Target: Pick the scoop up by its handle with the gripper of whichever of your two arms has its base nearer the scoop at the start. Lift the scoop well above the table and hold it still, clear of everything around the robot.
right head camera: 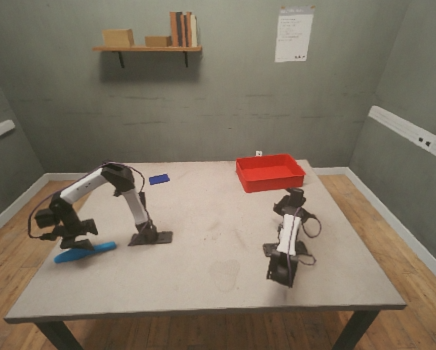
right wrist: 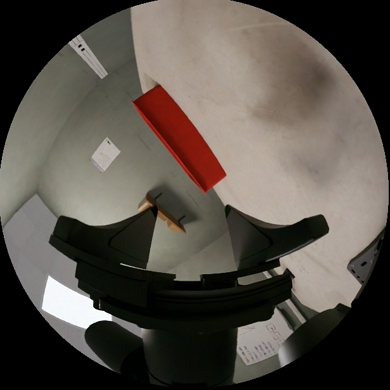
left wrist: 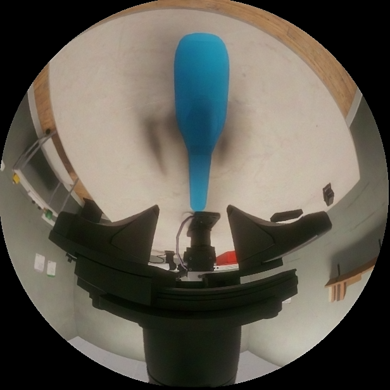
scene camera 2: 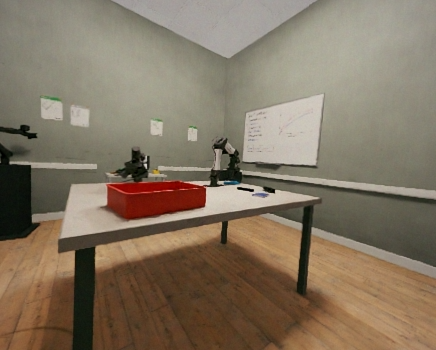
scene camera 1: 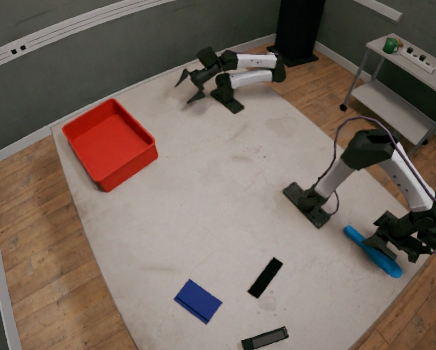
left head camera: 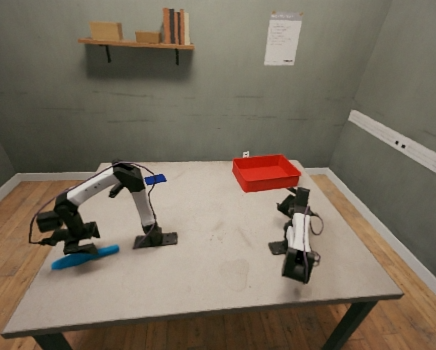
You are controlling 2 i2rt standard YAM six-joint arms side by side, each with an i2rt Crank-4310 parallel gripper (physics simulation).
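Frame: origin at the left arm's base, x right, y back, z down, level; centimetres.
Seen in the pictures: left gripper, fingertip midpoint: point(right head camera: 95, 242) point(scene camera 2: 228, 177) point(scene camera 1: 368, 233) point(left head camera: 98, 246); right gripper, fingertip midpoint: point(right head camera: 280, 196) point(scene camera 2: 144, 172) point(scene camera 1: 180, 95) point(left head camera: 282, 196); left arm's base at its link origin: point(right head camera: 152, 238) point(scene camera 2: 213, 186) point(scene camera 1: 305, 205) point(left head camera: 156, 240); right arm's base at its link origin: point(scene camera 1: 226, 100).
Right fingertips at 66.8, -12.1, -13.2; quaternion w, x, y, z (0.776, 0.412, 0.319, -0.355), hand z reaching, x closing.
Offsets run from my right fingertips to a thing's top centre, as dx, dy, dz. Level surfaces: height alone.
A blue scoop @(-95.9, +18.3, +9.7) point(left head camera: 67, 261) point(right head camera: 70, 255) point(scene camera 1: 385, 262) point(left wrist: 201, 85) lies on the table @(dz +13.2) point(left head camera: 200, 290) at the left in both head views. Its narrow handle points towards the left arm's base. My left gripper point(left head camera: 96, 243) point(right head camera: 94, 240) point(scene camera 1: 375, 231) point(left wrist: 192, 206) is open, low over the scoop. In the left wrist view the handle's end lies between the fingertips in the picture, with the wide part farther out; the fingers do not grip it. My right gripper point(scene camera 1: 182, 94) point(right wrist: 190, 206) is open and empty above the table, on the red bin's side.
A red bin @(+3.6, -36.1, +3.5) point(left head camera: 267, 185) point(scene camera 1: 132, 172) point(scene camera 2: 165, 202) point(right wrist: 185, 135) stands at the back right in the head views. A blue block @(-70.7, -39.5, +12.1) point(left head camera: 157, 179) point(right head camera: 159, 179) point(scene camera 1: 198, 301), a black bar @(-77.7, -17.7, +11.2) point(scene camera 1: 265, 277) and a dark case @(-92.3, -30.0, +9.2) point(scene camera 1: 265, 338) lie on the table, beyond the left arm's base.
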